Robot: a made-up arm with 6 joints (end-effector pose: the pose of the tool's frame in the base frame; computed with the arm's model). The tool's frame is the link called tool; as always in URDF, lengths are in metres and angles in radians. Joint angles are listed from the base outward.
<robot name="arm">
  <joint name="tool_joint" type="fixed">
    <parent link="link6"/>
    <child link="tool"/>
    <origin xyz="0 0 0" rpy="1.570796 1.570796 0"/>
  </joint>
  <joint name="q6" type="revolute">
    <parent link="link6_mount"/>
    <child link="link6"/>
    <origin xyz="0 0.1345 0" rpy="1.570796 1.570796 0"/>
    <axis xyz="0 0 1"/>
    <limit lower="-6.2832" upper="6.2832"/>
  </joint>
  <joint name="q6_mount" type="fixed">
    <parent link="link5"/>
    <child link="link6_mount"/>
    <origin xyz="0 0.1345 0" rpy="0 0 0"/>
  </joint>
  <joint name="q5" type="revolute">
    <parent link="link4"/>
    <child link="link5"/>
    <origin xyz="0 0 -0.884" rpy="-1.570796 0 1.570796"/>
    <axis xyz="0 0 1"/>
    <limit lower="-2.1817" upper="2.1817"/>
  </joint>
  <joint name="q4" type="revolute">
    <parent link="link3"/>
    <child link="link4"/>
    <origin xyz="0 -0.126 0" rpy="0 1.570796 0"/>
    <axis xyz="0 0 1"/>
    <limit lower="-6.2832" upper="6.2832"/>
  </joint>
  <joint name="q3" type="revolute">
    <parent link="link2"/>
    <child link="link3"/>
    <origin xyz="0.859 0 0" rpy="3.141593 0 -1.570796"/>
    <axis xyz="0 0 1"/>
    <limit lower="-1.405" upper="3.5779"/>
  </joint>
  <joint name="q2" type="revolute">
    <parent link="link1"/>
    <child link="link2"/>
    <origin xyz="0 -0.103 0" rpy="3.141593 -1.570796 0"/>
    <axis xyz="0 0 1"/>
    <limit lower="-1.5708" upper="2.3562"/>
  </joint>
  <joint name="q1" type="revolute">
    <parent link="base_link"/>
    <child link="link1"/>
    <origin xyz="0 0 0.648" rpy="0 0 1.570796"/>
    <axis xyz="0 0 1"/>
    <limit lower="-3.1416" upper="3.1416"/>
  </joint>
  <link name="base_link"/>
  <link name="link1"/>
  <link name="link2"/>
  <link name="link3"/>
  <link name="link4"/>
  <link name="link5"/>
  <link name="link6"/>
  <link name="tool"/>
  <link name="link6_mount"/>
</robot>
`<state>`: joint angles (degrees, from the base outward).
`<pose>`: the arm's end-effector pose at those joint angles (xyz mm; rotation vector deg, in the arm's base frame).
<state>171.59 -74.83 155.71 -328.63 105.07 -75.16</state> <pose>944.7 -276.3 23.2 45.87 -123.37 -119.89</pose>
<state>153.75 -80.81 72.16 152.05 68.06 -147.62</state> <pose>1364.5 -803.3 1316.7 102.34 -72.24 109.76</pose>
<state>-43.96 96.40 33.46 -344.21 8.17 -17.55</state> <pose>1176.9 -1120.4 -398.0 23.76 51.14 -39.33</pose>
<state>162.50 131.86 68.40 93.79 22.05 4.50</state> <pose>-1323.5 311.6 -885.8 44.06 75.27 -99.39</pose>
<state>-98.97 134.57 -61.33 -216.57 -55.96 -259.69</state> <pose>-74.5 379.9 35.3 -65.57 -42.91 115.73</pose>
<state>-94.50 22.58 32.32 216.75 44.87 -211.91</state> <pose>-230.6 -1482.9 1597.3 22.20 24.44 -117.71</pose>
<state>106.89 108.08 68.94 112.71 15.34 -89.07</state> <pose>-605.7 1768.9 -263.9 -53.68 13.03 122.79</pose>
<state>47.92 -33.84 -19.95 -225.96 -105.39 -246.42</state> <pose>366.2 127.4 1853.9 128.17 -91.37 46.62</pose>
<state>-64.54 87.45 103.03 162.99 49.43 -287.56</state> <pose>913.7 -1779.9 903.8 127.38 -38.06 -61.41</pose>
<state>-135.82 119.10 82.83 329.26 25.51 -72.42</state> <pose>-1400.6 -1278.5 -254.5 46.93 -119.00 -111.55</pose>
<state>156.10 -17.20 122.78 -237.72 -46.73 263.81</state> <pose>1088.8 -301.3 1979.0 136.89 13.57 16.66</pose>
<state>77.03 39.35 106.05 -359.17 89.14 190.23</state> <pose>139.0 620.8 2284.1 -28.85 -8.32 -103.94</pose>
